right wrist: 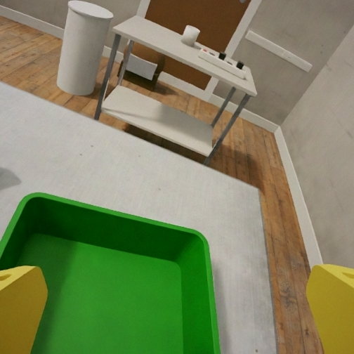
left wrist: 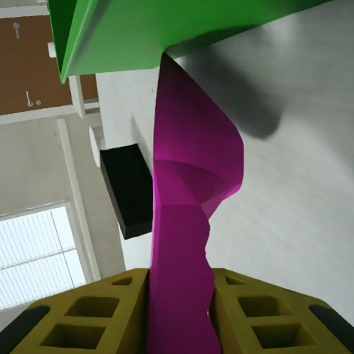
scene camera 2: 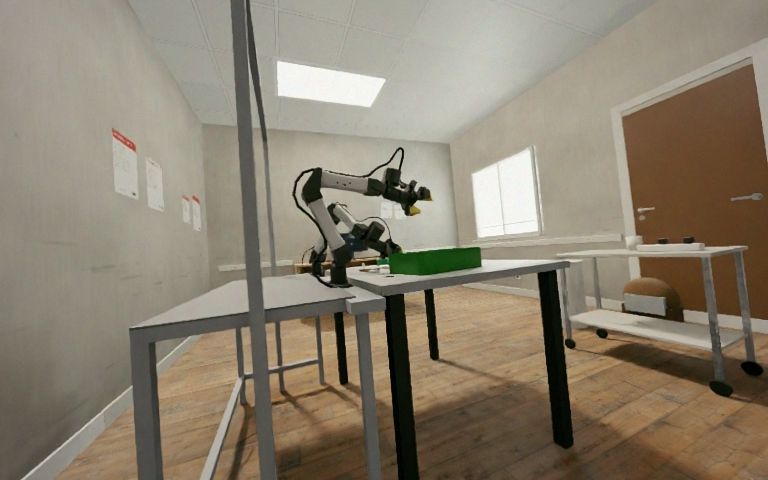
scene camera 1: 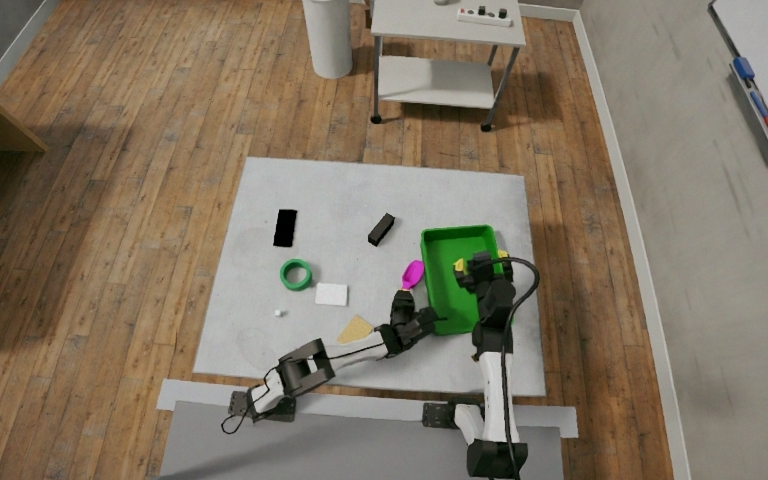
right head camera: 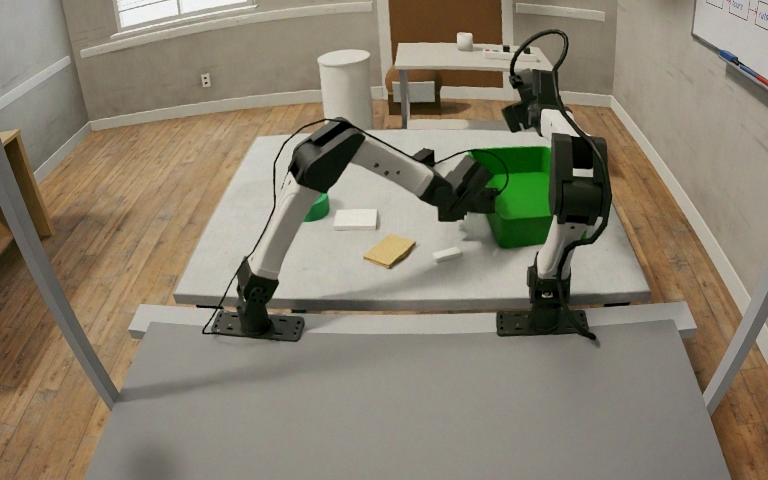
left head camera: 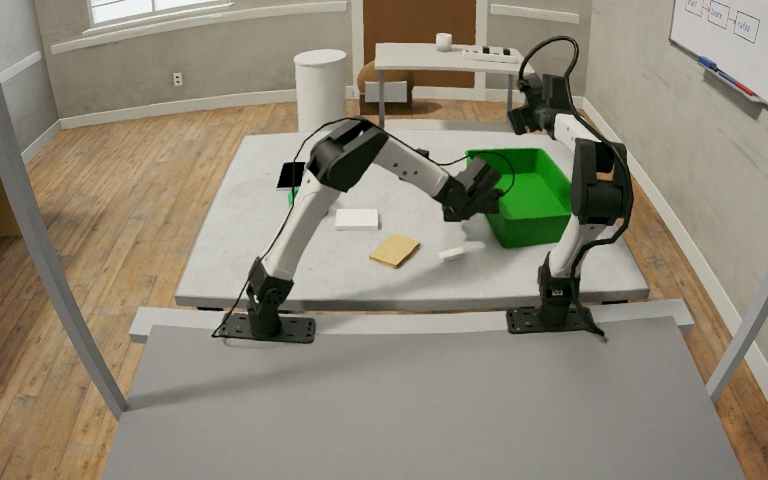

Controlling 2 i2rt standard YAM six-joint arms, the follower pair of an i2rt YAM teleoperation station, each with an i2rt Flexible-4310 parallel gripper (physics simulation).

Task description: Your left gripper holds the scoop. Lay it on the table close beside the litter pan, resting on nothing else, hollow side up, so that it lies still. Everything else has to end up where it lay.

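Places are measured from the left arm's base along level axes (x ahead, y left, z up), in metres.
Where they show: left gripper, fingertip midpoint: (scene camera 1: 402, 291); right gripper, fingertip midpoint: (scene camera 2: 426, 205) (left head camera: 531, 110); left arm's base at its link origin: (scene camera 2: 317, 275) (scene camera 1: 262, 406) (right head camera: 256, 328) (left head camera: 266, 330); right arm's base at its link origin: (scene camera 2: 338, 285) (scene camera 1: 455, 416) (right head camera: 542, 325) (left head camera: 551, 322).
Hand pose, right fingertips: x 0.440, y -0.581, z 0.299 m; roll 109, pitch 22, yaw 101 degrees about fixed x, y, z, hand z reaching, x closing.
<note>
Things, the pixels of their top centre, and the offset from my right fingertips.
- green litter pan at its top centre: (right head camera: 528, 177) (left head camera: 526, 178) (scene camera 1: 466, 275) (scene camera 2: 433, 250) dx +0.012, dy -0.006, dz -0.200 m
- black block at its top centre: (right head camera: 418, 156) (left head camera: 414, 156) (scene camera 1: 381, 226) dx +0.173, dy +0.281, dz -0.233 m
- yellow sponge at its top centre: (right head camera: 389, 247) (left head camera: 395, 247) (scene camera 1: 355, 333) dx -0.194, dy +0.328, dz -0.270 m
- white box at its top centre: (left head camera: 357, 216) (right head camera: 355, 217) (scene camera 1: 331, 294) dx -0.074, dy +0.421, dz -0.269 m
- white bar at its top centre: (right head camera: 446, 252) (left head camera: 452, 252) dx -0.204, dy +0.202, dz -0.273 m
- green ring at its top centre: (left head camera: 307, 194) (right head camera: 308, 195) (scene camera 1: 294, 272) dx -0.025, dy +0.547, dz -0.236 m
- black slab at its top centre: (left head camera: 291, 174) (scene camera 1: 285, 227) dx +0.153, dy +0.624, dz -0.276 m
- small white cube at its top centre: (scene camera 1: 277, 312) dx -0.158, dy +0.580, dz -0.252 m
The magenta scoop (scene camera 1: 413, 273) (left wrist: 195, 145) is held by its handle in my left gripper (scene camera 1: 403, 290) (left wrist: 178, 280), which is shut on it. In the left wrist view its rounded underside faces the table and its shadow lies apart from it, so it hangs a little above the table. Its tip is close to the side wall of the green litter pan (left head camera: 529, 230) (right head camera: 518, 230) (scene camera 1: 428, 283) (left wrist: 125, 40); whether they touch I cannot tell. The hollow side looks upward in scene camera 1. My right gripper (scene camera 1: 481, 259) (right wrist: 177, 281) is open and empty, high above the pan.
A black block (scene camera 1: 381, 229) (left wrist: 127, 190) lies behind the scoop. A yellow sponge (left head camera: 394, 250), white box (left head camera: 356, 219) and white bar (left head camera: 451, 253) lie nearer the arm bases. A green ring (scene camera 1: 284, 275), black slab (scene camera 1: 284, 228) and small white cube (scene camera 1: 278, 312) lie at the left.
</note>
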